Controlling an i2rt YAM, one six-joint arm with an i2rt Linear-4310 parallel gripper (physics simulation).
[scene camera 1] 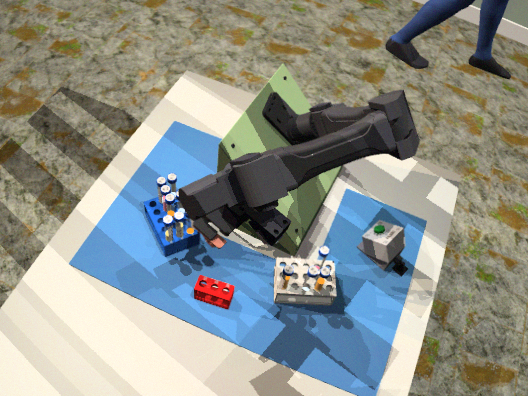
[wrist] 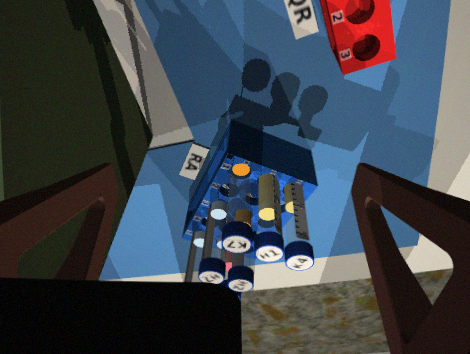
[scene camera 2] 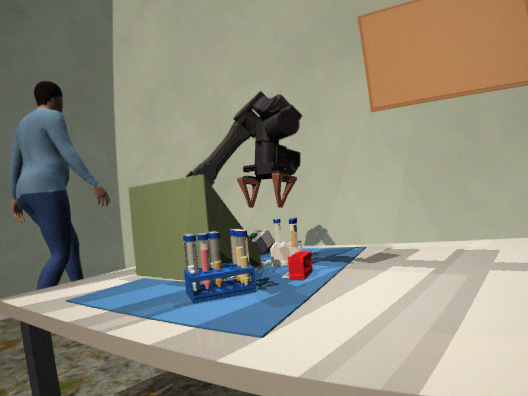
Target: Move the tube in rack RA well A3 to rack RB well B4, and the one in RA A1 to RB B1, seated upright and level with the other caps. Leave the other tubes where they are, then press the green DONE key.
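Seen in the pictures: gripper, fingertip midpoint: (scene camera 1: 226, 228) (wrist: 234, 176) (scene camera 2: 264, 207); arm's base, link origin: (scene camera 1: 292, 130) (scene camera 2: 176, 213).
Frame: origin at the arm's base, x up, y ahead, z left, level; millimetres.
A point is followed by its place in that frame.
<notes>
Blue rack RA (scene camera 1: 181, 245) {x -143, y 301, z -150 mm} (scene camera 2: 220, 296) {x -164, y 279, z -231 mm} (wrist: 275, 149) {x -147, y 300, z -149 mm} holds several upright blue-capped tubes. In the wrist view the row-1 end holds caps K7 (wrist: 237, 238) {x -43, y 274, z -134 mm}, H1 (wrist: 269, 248) {x -43, y 292, z -151 mm} and K4 (wrist: 299, 256) {x -43, y 309, z -166 mm}; K7, with orange liquid, stands in column A. The tube cap (wrist: 212, 271) {x -44, y 241, z -169 mm} over pale liquid is near label 3. My gripper (scene camera 2: 265, 205) {x -3, y 307, z -46 mm} (wrist: 234, 176) {x -3, y 307, z -46 mm} is open and empty, above the caps; in scene camera 1 the arm hides part of it and some caps. White rack RB (scene camera 1: 305, 299) {x -155, y 320, z 148 mm} (scene camera 2: 285, 255) {x -140, y 303, z 72 mm} holds several tubes; its well labels are unreadable. The green DONE key (scene camera 1: 379, 229) {x -97, y 119, z 261 mm} (scene camera 2: 253, 235) {x -101, y 118, z 258 mm} tops a grey box (scene camera 1: 382, 246) {x -97, y 163, z 276 mm}.
A red three-hole rack (scene camera 1: 213, 293) {x -118, y 395, z -37 mm} (scene camera 2: 300, 266) {x -138, y 394, z -79 mm} (wrist: 357, 30) {x -118, y 379, z -52 mm} stands between the two racks, nearer the mat's front edge. The green block (scene camera 1: 252, 125) {x 65, y 86, z -76 mm} (scene camera 2: 167, 235) {x -54, y 41, z -95 mm} under the arm rises behind the blue mat (scene camera 1: 130, 175) {x -171, y 149, z -357 mm} (scene camera 2: 145, 297) {x -168, y 109, z -260 mm}. A person (scene camera 2: 45, 150) stands beyond the table.
</notes>
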